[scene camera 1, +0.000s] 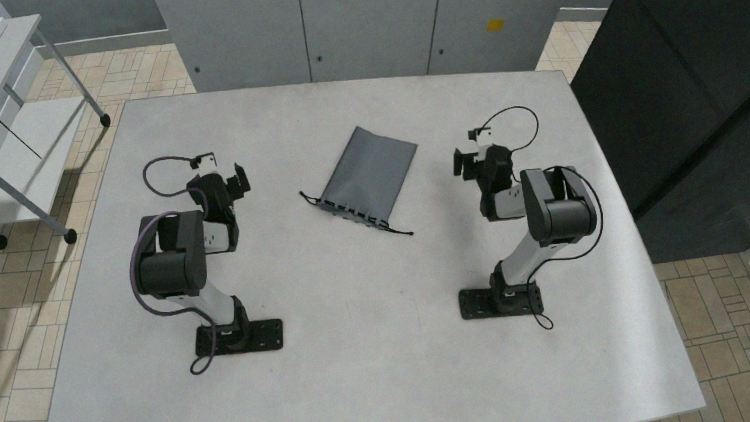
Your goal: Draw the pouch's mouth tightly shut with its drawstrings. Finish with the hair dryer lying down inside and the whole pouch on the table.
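Observation:
The grey pouch (369, 170) lies on the table (346, 356), its mouth edge toward the bottom of the picture. A black drawstring is threaded in small gathers along that edge. One knotted cord end (309, 198) sticks out at the left corner, another cord end (401, 231) at the right corner. The hair dryer does not show; the pouch looks nearly flat. My left gripper (239, 182) is left of the pouch and apart from it. My right gripper (463, 163) is right of the pouch and apart from it. On both, the small dark fingers overlap in view, so their opening cannot be told.
Grey cabinets (367, 39) stand behind the table's far edge. A tall black cabinet (681, 120) is beyond the right edge. A white wheeled cart (44, 152) stands beyond the left edge. Looped cables hang from both arms.

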